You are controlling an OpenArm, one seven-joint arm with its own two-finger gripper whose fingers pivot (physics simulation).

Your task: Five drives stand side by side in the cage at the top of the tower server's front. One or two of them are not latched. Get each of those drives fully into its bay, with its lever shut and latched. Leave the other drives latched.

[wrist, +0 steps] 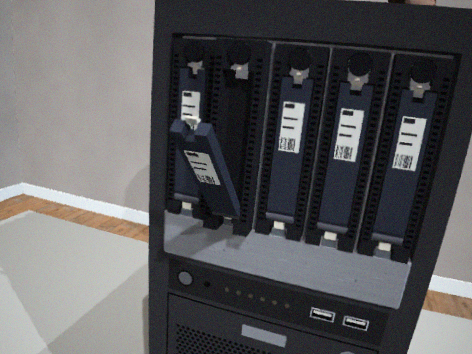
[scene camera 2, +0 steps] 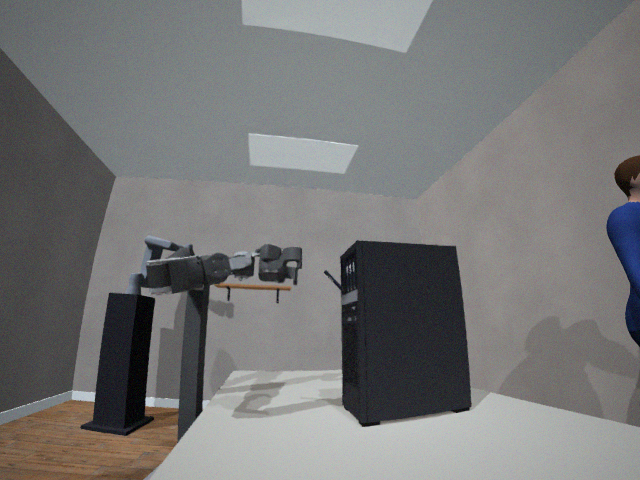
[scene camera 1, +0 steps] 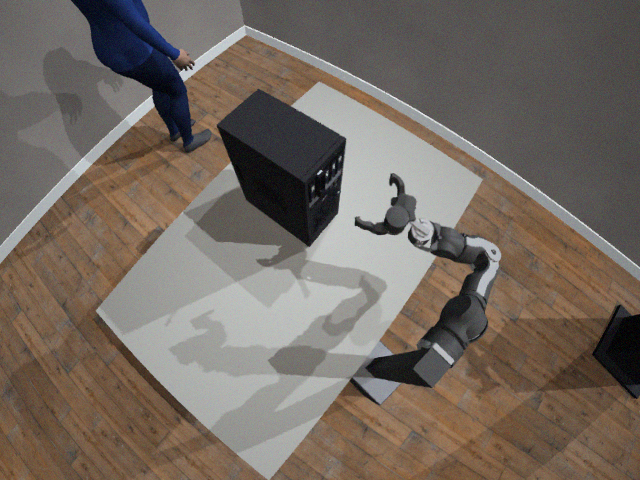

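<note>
The tower server (scene camera 1: 279, 139) (scene camera 2: 413, 330) (wrist: 310, 20) has five drives side by side. In the wrist view, the second drive from the left (wrist: 237, 115) has its lever (wrist: 212, 172) (scene camera 2: 332, 279) swung out, tilted left across the first drive (wrist: 186, 160); its body seems slightly forward of its neighbours. The levers of the first, third (wrist: 288, 165), fourth (wrist: 345, 172) and fifth (wrist: 407, 185) drives lie upright and look shut. Part of the first is hidden. My gripper (scene camera 1: 375, 199) (scene camera 2: 296, 266) is open and empty, apart from the server's front. Its fingers do not show in the wrist view.
The server stands on a pale table (scene camera 1: 408, 149) (scene camera 2: 423, 444). A grey ledge (wrist: 285, 260) runs below the drives, above the button and USB panel (wrist: 260, 297). A person in blue (scene camera 1: 134, 51) (scene camera 2: 628, 237) stands behind the server. A black pedestal (scene camera 2: 124, 361) stands behind the arm.
</note>
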